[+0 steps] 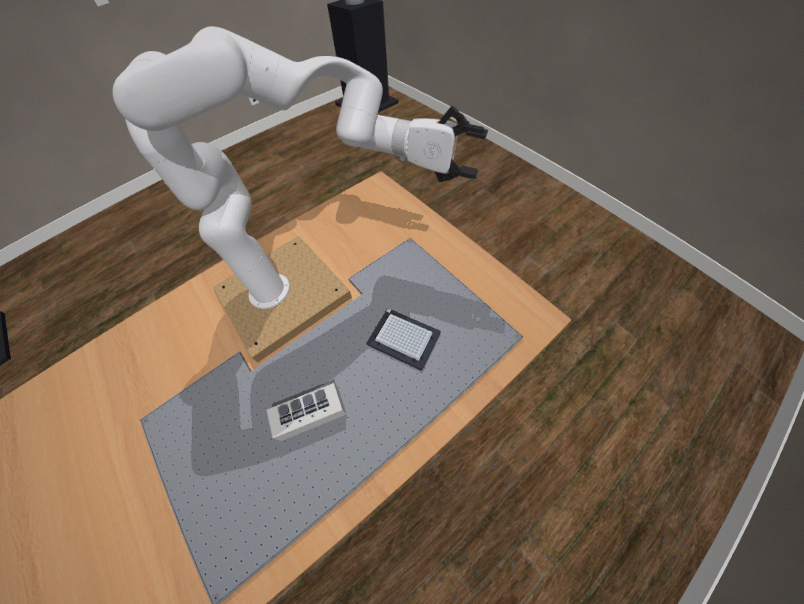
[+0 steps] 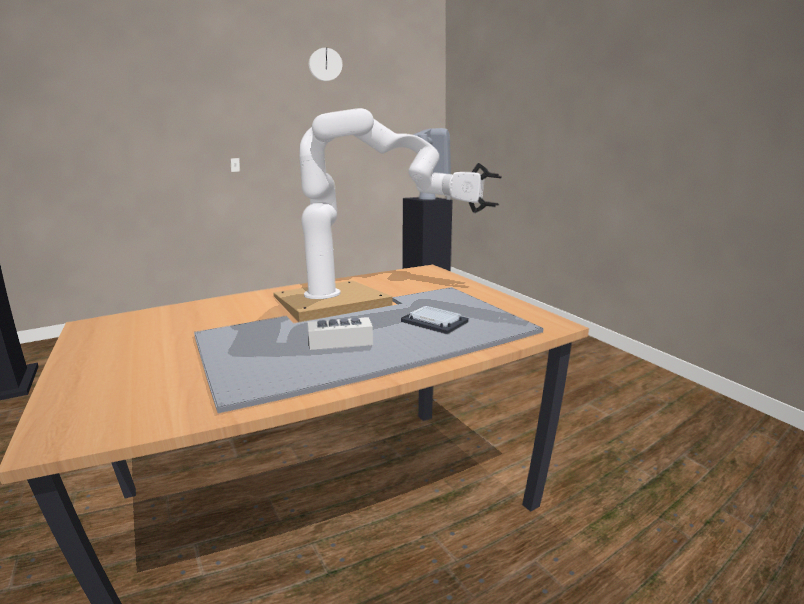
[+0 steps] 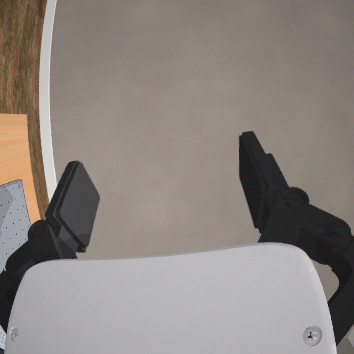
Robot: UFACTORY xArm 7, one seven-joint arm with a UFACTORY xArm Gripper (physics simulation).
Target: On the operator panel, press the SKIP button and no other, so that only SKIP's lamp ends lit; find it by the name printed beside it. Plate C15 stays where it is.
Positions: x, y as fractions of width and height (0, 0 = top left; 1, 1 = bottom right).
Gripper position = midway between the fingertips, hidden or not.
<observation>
In view: my gripper (image 1: 0.60, 0.26), a plate C15 (image 1: 0.50, 0.56) and a white operator panel (image 1: 0.40, 0.68).
My gripper is seen too in image 2 (image 2: 0.62, 0.32) and in image 3 (image 3: 0.45, 0.47). The white operator panel shows as well in image 2 (image 2: 0.42, 0.56).
</observation>
